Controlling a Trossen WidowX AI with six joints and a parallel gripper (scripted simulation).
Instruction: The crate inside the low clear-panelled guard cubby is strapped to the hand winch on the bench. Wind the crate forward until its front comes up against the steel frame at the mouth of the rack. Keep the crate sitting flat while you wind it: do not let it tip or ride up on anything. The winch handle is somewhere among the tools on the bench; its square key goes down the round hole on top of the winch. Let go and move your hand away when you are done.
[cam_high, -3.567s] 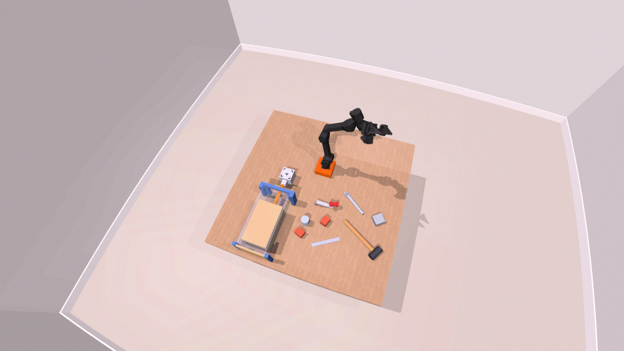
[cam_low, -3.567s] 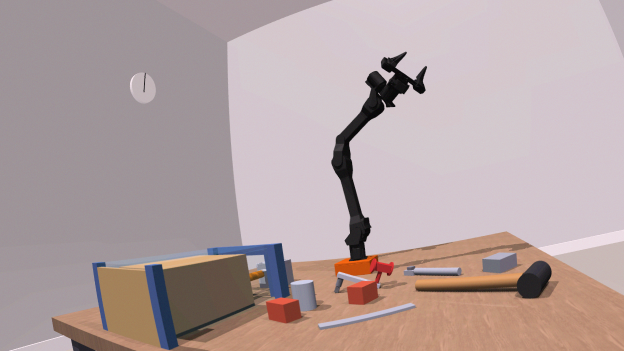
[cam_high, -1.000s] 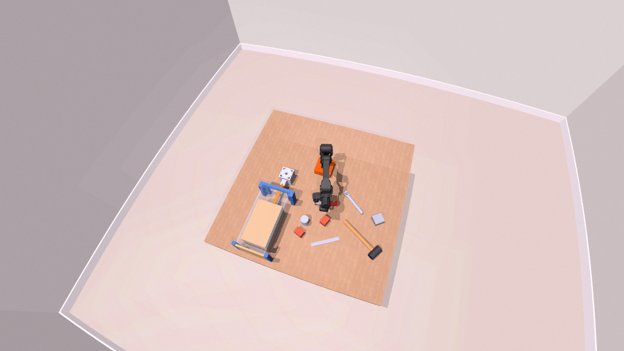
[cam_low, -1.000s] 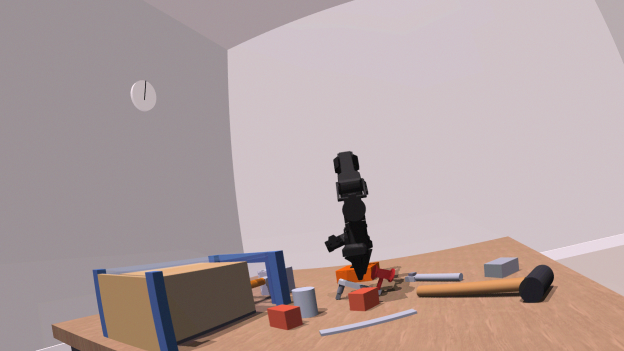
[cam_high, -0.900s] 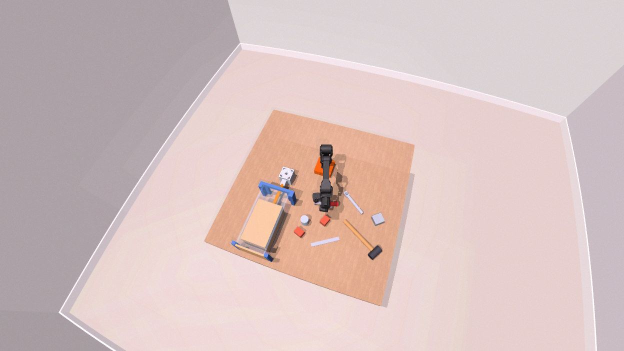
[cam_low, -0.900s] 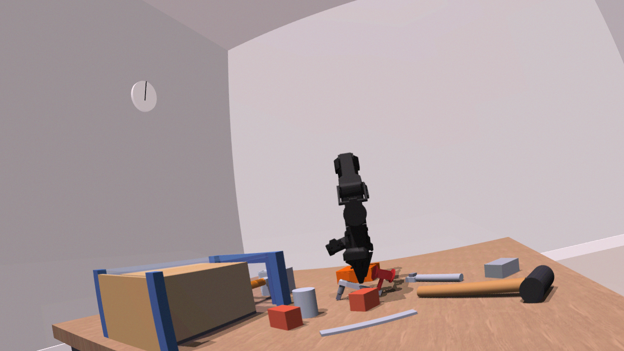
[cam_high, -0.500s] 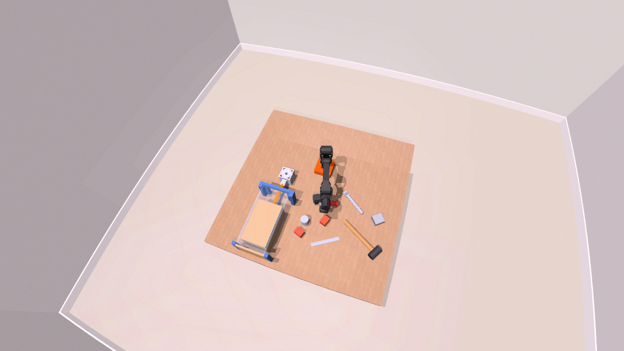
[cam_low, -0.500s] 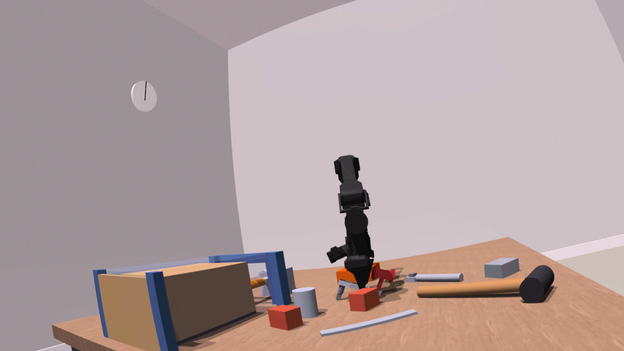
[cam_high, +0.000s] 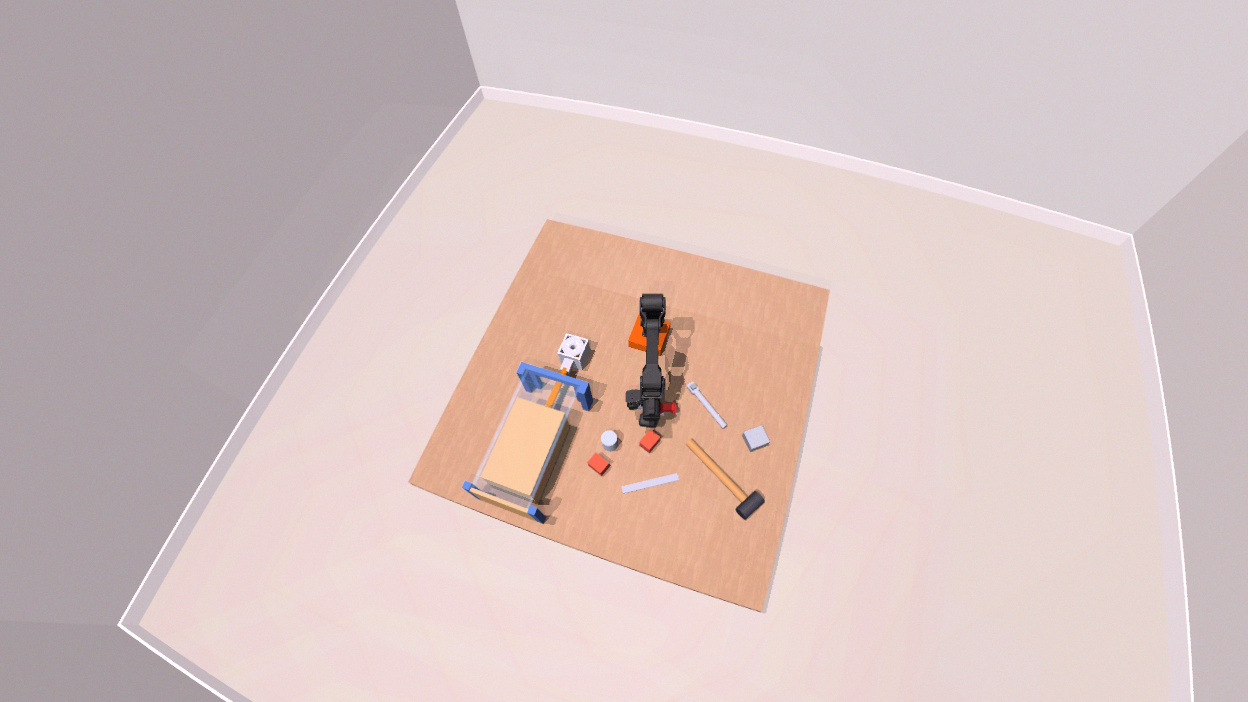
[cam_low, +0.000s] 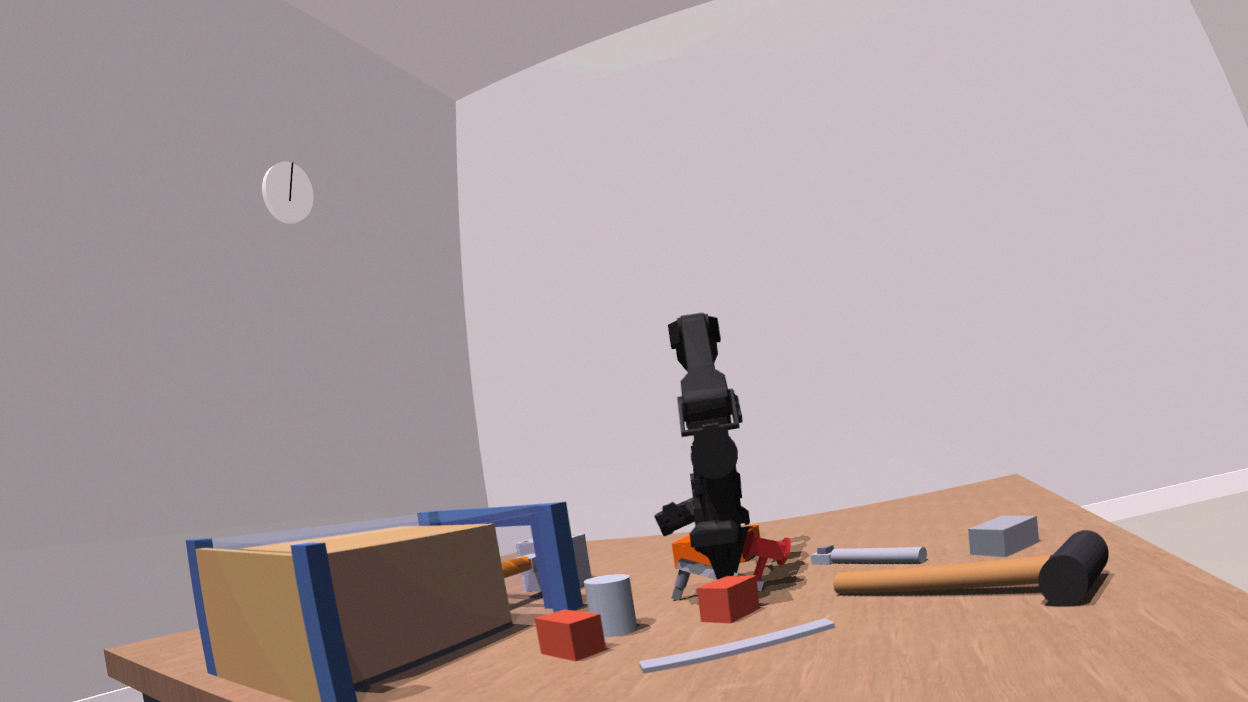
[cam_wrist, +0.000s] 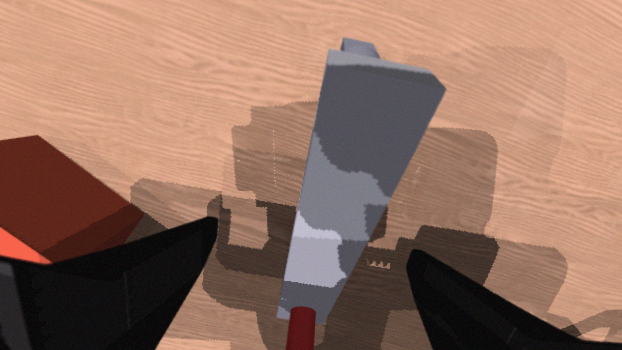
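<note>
Right now the red knob is 5 cm to the left of my gripper tip and 3 cm above it. Also, from my gripper tip: grey winch handle 2 cm above; then flat grey bar 27 cm ahead, 3 cm to the left, 1 cm below; then blue frame bar 35 cm to the right, 9 cm above, 3 cm behind.
</note>
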